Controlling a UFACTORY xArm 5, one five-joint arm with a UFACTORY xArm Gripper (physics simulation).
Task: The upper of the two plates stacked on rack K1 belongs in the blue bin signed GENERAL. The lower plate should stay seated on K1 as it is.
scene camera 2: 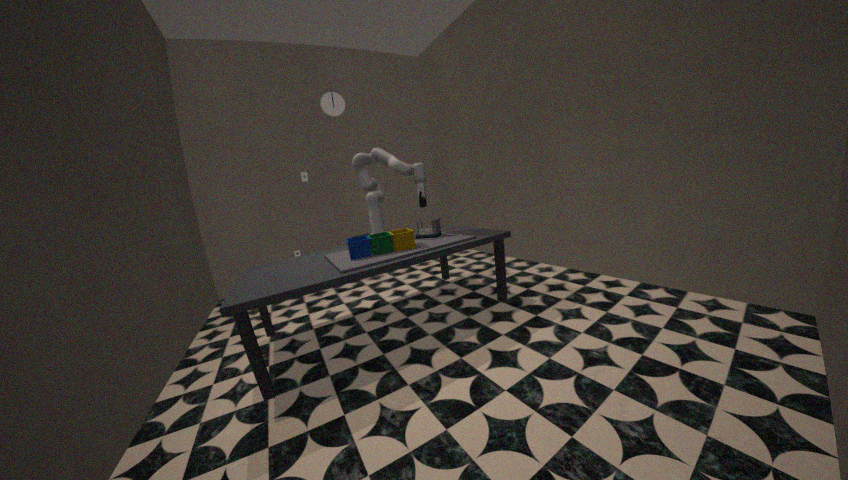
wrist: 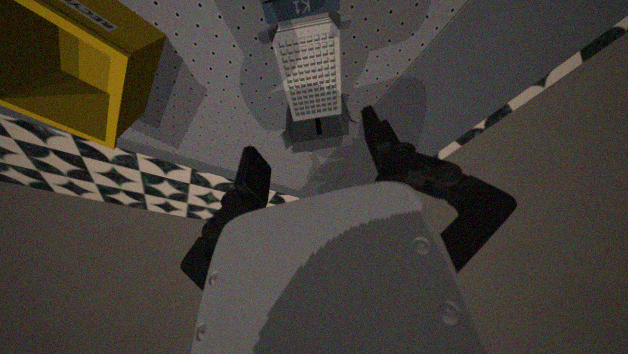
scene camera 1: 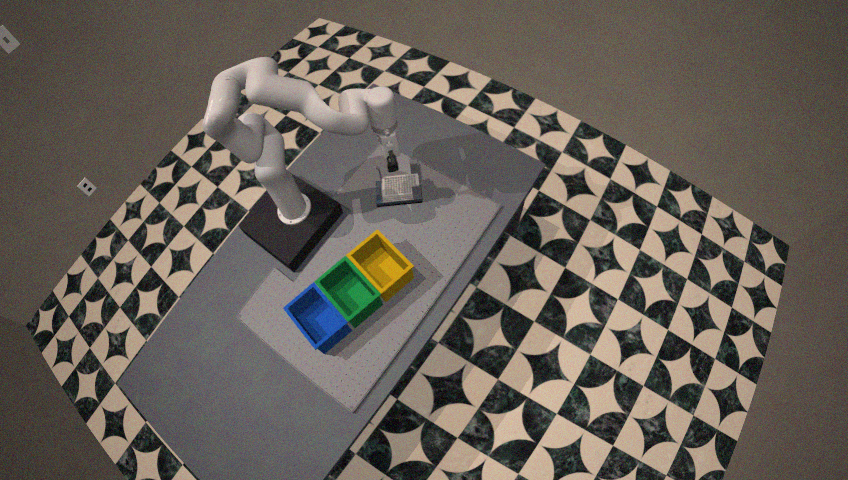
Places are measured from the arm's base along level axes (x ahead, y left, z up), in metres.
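Pixels of known places: gripper, fingertip midpoint: (scene camera 2: 423,206) (wrist: 309,141) (scene camera 1: 390,159); arm's base, link origin: (scene camera 1: 294,209).
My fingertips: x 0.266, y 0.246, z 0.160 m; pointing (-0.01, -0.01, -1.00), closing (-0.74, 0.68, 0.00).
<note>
Ahead of a thing's pixels: the offset from my fingertips to its middle. "spot": to the spot under its first point. Level surfaces: height alone.
A pale, gridded upper plate @[dx +0.009, dy +0.017, dz -0.167 m] (scene camera 1: 399,184) (wrist: 312,75) lies on rack K1 @[dx +0.004, dy +0.013, dz -0.152 m] (scene camera 1: 399,201) (scene camera 2: 428,236) (wrist: 301,7), which has a dark base and a blue label face. The lower plate cannot be told apart beneath it. My gripper (scene camera 1: 390,161) (scene camera 2: 422,200) (wrist: 309,141) is open and empty. It hangs above the rack, with its fingers apart; in the wrist view the plate shows beyond the fingertips. The blue bin @[spot: dx +0.128, dy -0.540, dz -0.174 m] (scene camera 1: 334,340) (scene camera 2: 359,247) stands at the end of the bin row farthest from the rack. Its sign cannot be read.
A green bin @[dx +0.088, dy -0.391, dz -0.162 m] (scene camera 1: 365,312) (scene camera 2: 381,243) stands against the blue bin. A yellow bin (scene camera 1: 399,286) (scene camera 2: 404,239) (wrist: 142,75) stands at the row's rack end. The bins and rack are on a perforated board @[dz -0.212 m] (scene camera 1: 368,380). The arm's dark base block (scene camera 1: 270,240) is beside them.
</note>
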